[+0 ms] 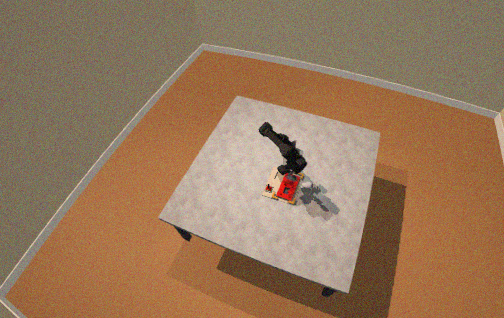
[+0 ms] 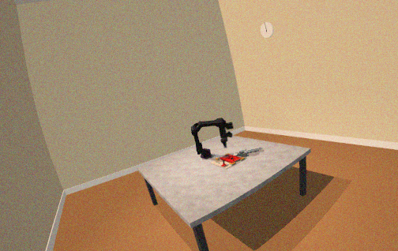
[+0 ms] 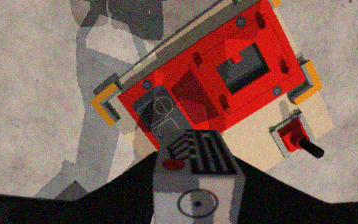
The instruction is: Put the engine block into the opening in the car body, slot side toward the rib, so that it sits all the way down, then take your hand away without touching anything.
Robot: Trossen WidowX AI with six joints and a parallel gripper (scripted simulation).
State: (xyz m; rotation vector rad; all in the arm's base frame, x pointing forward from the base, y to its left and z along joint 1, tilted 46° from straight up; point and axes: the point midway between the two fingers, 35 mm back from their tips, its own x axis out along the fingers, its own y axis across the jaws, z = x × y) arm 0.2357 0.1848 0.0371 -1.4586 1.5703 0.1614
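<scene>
Right now the tan base plate is 40 mm ahead of my gripper tip, 20 mm to the right of it and 120 mm below it. From my gripper tip the other things lie so: grey engine block 10 mm to the right, 10 mm above.
</scene>
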